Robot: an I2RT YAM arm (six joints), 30 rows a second.
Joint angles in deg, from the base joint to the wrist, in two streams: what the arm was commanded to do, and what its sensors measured. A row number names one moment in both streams.
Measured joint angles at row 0: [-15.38, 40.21, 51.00, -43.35, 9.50, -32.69]
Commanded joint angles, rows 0 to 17: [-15.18, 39.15, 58.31, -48.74, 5.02, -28.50]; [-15.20, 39.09, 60.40, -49.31, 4.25, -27.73]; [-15.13, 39.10, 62.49, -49.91, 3.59, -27.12]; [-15.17, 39.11, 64.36, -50.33, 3.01, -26.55]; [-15.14, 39.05, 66.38, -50.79, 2.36, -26.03]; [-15.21, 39.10, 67.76, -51.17, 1.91, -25.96]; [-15.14, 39.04, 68.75, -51.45, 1.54, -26.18]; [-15.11, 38.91, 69.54, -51.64, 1.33, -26.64]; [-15.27, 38.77, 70.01, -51.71, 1.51, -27.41]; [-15.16, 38.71, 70.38, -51.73, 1.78, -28.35]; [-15.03, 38.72, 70.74, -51.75, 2.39, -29.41]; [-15.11, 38.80, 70.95, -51.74, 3.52, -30.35]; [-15.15, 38.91, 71.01, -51.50, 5.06, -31.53]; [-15.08, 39.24, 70.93, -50.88, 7.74, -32.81]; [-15.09, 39.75, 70.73, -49.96, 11.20, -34.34]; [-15.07, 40.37, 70.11, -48.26, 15.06, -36.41]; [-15.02, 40.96, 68.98, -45.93, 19.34, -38.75]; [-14.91, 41.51, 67.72, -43.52, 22.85, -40.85]
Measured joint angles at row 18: [-15.38, 39.86, 69.71, -47.90, 10.76, -34.76]
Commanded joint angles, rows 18 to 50: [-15.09, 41.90, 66.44, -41.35, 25.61, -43.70]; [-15.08, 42.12, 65.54, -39.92, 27.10, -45.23]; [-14.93, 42.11, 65.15, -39.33, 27.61, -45.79]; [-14.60, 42.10, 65.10, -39.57, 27.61, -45.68]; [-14.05, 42.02, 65.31, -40.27, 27.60, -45.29]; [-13.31, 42.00, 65.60, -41.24, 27.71, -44.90]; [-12.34, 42.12, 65.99, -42.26, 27.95, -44.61]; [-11.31, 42.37, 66.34, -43.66, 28.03, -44.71]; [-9.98, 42.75, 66.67, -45.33, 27.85, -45.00]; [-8.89, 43.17, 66.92, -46.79, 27.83, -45.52]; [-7.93, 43.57, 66.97, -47.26, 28.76, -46.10]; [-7.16, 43.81, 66.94, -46.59, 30.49, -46.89]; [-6.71, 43.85, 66.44, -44.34, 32.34, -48.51]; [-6.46, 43.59, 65.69, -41.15, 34.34, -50.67]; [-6.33, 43.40, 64.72, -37.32, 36.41, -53.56]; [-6.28, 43.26, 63.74, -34.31, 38.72, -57.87]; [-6.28, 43.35, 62.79, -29.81, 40.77, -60.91]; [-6.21, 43.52, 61.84, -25.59, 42.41, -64.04]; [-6.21, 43.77, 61.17, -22.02, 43.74, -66.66]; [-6.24, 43.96, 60.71, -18.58, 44.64, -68.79]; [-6.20, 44.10, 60.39, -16.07, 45.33, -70.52]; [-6.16, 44.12, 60.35, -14.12, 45.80, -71.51]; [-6.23, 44.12, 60.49, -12.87, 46.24, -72.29]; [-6.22, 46.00, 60.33, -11.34, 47.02, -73.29]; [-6.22, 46.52, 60.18, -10.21, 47.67, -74.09]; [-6.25, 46.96, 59.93, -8.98, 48.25, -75.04]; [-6.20, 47.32, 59.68, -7.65, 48.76, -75.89]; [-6.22, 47.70, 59.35, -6.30, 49.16, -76.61]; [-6.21, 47.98, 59.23, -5.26, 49.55, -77.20]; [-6.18, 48.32, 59.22, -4.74, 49.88, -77.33]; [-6.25, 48.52, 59.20, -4.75, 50.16, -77.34]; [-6.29, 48.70, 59.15, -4.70, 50.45, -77.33]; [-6.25, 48.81, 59.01, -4.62, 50.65, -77.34]
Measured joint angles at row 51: [-6.48, 48.90, 59.51, -9.04, 47.86, -75.53]
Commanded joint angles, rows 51 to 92: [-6.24, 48.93, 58.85, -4.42, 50.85, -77.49]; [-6.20, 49.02, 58.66, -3.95, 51.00, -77.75]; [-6.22, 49.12, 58.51, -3.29, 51.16, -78.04]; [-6.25, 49.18, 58.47, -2.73, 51.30, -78.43]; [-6.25, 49.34, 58.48, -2.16, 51.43, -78.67]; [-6.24, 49.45, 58.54, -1.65, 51.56, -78.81]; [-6.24, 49.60, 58.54, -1.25, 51.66, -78.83]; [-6.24, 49.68, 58.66, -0.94, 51.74, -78.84]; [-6.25, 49.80, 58.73, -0.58, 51.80, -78.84]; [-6.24, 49.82, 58.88, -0.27, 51.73, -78.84]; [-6.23, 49.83, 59.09, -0.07, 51.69, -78.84]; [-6.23, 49.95, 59.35, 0.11, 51.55, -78.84]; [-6.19, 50.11, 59.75, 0.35, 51.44, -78.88]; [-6.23, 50.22, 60.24, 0.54, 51.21, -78.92]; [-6.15, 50.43, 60.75, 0.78, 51.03, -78.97]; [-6.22, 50.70, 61.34, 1.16, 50.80, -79.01]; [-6.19, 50.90, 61.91, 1.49, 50.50, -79.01]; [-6.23, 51.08, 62.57, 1.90, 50.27, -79.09]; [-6.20, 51.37, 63.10, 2.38, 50.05, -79.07]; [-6.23, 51.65, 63.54, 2.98, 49.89, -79.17]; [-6.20, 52.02, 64.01, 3.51, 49.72, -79.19]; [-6.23, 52.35, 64.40, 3.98, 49.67, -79.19]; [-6.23, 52.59, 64.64, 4.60, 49.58, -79.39]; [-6.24, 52.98, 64.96, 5.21, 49.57, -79.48]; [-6.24, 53.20, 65.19, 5.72, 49.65, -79.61]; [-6.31, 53.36, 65.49, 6.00, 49.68, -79.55]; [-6.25, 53.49, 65.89, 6.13, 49.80, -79.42]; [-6.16, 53.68, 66.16, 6.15, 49.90, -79.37]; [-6.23, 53.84, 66.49, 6.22, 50.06, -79.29]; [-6.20, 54.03, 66.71, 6.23, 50.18, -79.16]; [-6.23, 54.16, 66.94, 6.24, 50.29, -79.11]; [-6.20, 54.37, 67.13, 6.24, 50.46, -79.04]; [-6.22, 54.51, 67.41, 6.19, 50.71, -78.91]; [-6.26, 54.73, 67.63, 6.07, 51.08, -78.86]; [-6.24, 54.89, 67.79, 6.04, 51.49, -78.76]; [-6.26, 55.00, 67.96, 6.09, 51.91, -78.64]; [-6.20, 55.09, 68.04, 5.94, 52.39, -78.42]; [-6.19, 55.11, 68.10, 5.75, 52.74, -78.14]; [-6.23, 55.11, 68.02, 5.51, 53.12, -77.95]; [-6.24, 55.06, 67.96, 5.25, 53.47, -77.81]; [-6.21, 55.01, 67.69, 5.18, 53.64, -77.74]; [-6.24, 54.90, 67.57, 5.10, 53.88, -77.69]
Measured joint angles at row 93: [-6.39, 55.81, 65.01, -0.14, 54.04, -77.91]
